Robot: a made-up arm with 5 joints.
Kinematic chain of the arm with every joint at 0, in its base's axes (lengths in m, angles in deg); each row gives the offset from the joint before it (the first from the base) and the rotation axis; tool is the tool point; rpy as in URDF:
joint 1: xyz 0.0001 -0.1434 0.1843 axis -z
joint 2: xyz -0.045 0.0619 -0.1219 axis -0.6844 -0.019 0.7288
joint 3: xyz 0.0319 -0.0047 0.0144 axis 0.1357 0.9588 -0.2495
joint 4: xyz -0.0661 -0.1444 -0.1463 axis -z
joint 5: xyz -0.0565 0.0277 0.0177 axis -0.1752 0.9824 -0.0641
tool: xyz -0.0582 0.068 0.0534 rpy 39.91 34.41 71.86
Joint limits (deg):
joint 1: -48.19..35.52
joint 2: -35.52..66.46
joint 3: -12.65..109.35
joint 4: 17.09..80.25
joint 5: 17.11..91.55
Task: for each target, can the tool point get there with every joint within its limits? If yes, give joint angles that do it. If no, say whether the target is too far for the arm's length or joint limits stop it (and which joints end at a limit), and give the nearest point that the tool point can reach.
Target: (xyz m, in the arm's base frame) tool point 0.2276 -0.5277 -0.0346
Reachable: no: joint limits stop it (at a limit: joint 1, joint 3, joint 4, joint 5) | nearest point 0.0665 -0.2170 0.0433 | short by 0.359 m
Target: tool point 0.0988 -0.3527 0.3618
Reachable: no: joint limits stop it (at a limit: joint 1, joint 2, joint 3, joint 4, joint 5) | nearest point -0.0355 -0.1725 0.2098 | short by 0.271 m
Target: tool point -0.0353 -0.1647 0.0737
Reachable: yes | joints 25.34 55.33 64.18 72.93 76.68
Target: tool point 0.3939 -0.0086 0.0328
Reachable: no: joint limits stop it (at a limit: joint 2, joint 3, joint 4, joint 5) | nearest point 0.1208 -0.1021 0.0664 | short by 0.291 m
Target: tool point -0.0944 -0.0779 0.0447
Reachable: yes | joints 15.34 -25.41 89.35 73.26 56.34
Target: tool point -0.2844 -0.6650 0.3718
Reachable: no: too far | nearest point -0.1236 -0.2222 0.1371 | short by 0.526 m
